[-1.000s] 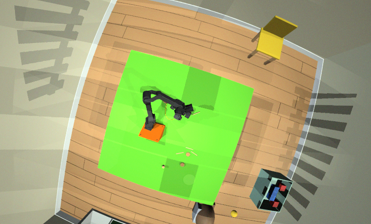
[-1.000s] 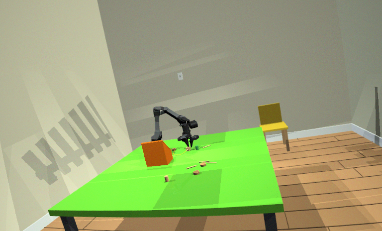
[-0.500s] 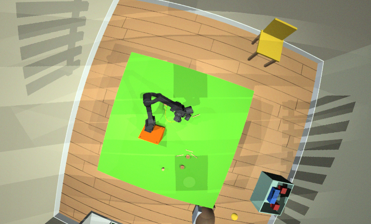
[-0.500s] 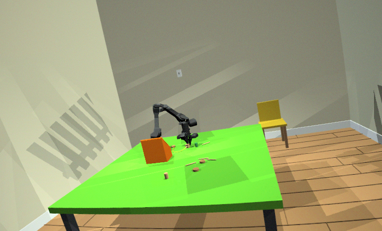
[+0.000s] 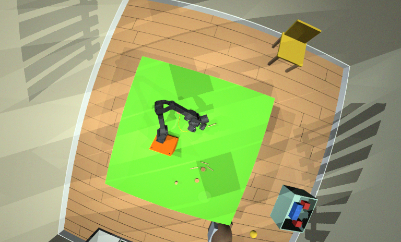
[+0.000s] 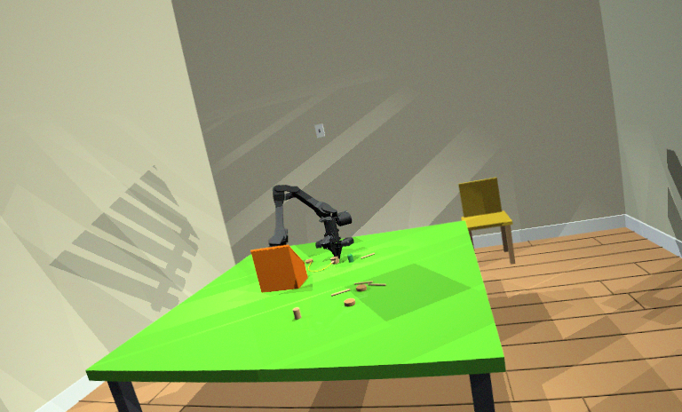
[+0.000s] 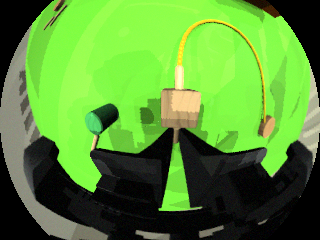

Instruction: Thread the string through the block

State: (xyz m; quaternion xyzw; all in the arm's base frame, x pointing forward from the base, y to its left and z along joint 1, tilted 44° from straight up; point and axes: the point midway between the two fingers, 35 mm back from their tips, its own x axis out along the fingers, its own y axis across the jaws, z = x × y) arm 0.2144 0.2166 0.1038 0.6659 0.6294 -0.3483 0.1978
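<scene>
The wooden block is 1 cm behind my gripper tip, 3 cm to the right of it and 1 cm above it. Also, from my gripper tip: round button 16 cm behind, 3 cm to the left; green cylinder 7 cm ahead, 3 cm to the right, 1 cm above.
</scene>
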